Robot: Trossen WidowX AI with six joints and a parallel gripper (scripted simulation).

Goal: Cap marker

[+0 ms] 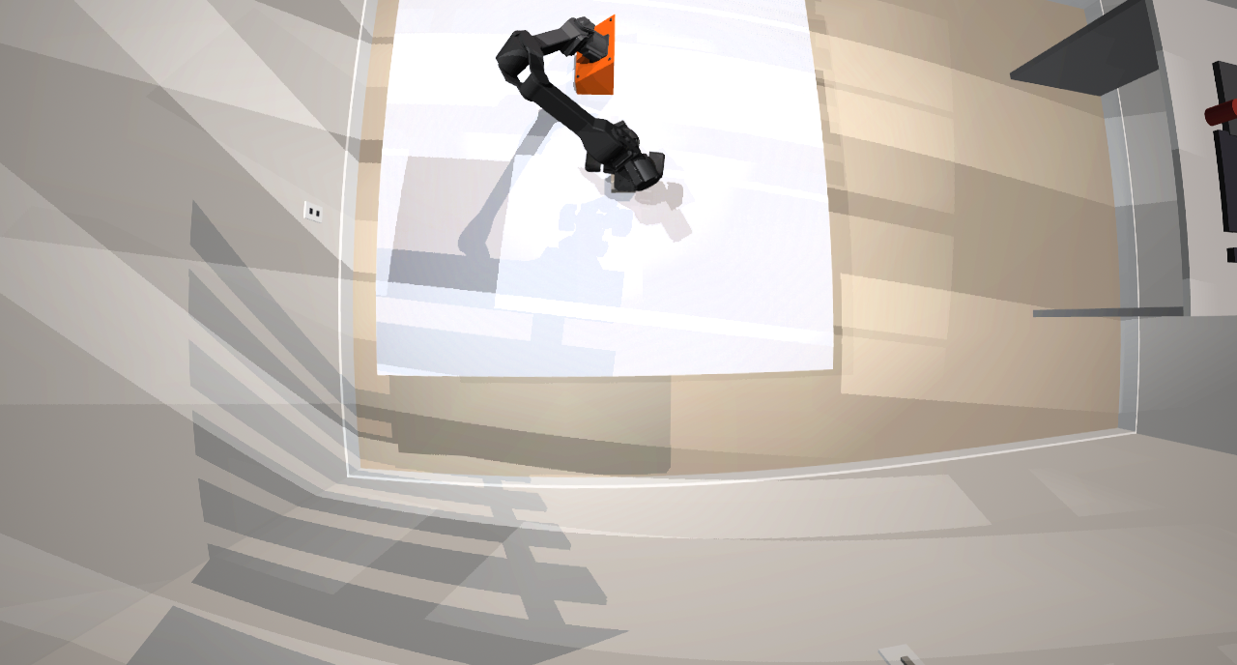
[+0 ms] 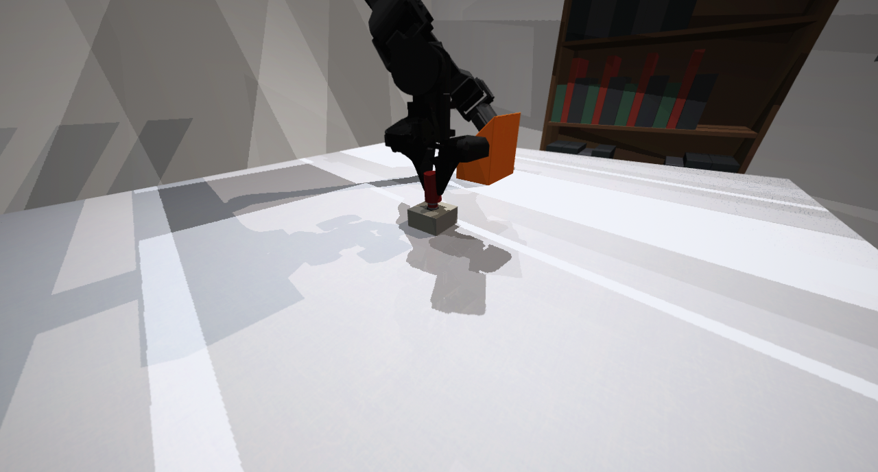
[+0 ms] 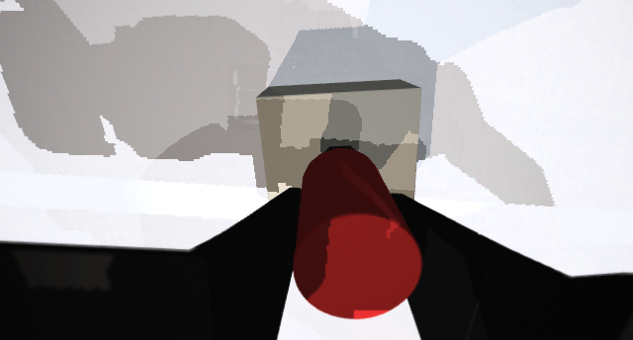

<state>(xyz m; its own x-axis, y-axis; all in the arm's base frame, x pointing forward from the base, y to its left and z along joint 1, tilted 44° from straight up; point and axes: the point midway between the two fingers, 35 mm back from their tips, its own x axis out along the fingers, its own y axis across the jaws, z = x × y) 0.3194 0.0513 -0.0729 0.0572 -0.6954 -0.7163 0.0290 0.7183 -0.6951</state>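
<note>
My gripper tip is now 10 mm below the red cap. From my gripper tip the other things lie so: holder block 50 mm below.
</note>
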